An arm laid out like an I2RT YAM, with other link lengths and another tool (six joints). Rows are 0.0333 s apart.
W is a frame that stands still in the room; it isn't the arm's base.
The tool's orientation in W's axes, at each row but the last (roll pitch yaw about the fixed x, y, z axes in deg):
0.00, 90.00, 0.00
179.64, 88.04, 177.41
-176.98, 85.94, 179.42
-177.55, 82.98, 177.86
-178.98, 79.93, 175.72
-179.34, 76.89, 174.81
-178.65, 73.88, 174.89
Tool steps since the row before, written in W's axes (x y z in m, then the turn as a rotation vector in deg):
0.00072, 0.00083, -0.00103, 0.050, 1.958, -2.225
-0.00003, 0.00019, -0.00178, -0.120, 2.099, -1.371
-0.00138, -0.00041, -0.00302, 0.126, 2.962, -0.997
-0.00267, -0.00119, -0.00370, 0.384, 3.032, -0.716
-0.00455, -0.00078, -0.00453, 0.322, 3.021, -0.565
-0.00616, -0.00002, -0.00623, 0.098, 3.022, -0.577
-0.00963, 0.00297, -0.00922, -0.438, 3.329, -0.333
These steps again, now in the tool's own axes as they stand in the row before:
0.00103, 0.00083, 0.00072, 2.225, 1.958, 0.050
0.00178, 0.00019, 0.00002, 1.378, 2.092, -0.155
0.00311, -0.00048, -0.00113, 0.988, 2.968, 0.010
0.00399, -0.00138, -0.00209, 0.678, 3.057, 0.226
0.00524, -0.00118, -0.00360, 0.540, 3.040, 0.139
0.00746, -0.00063, -0.00455, 0.602, 3.018, -0.075
0.01159, 0.00194, -0.00696, 0.523, 3.261, -0.689

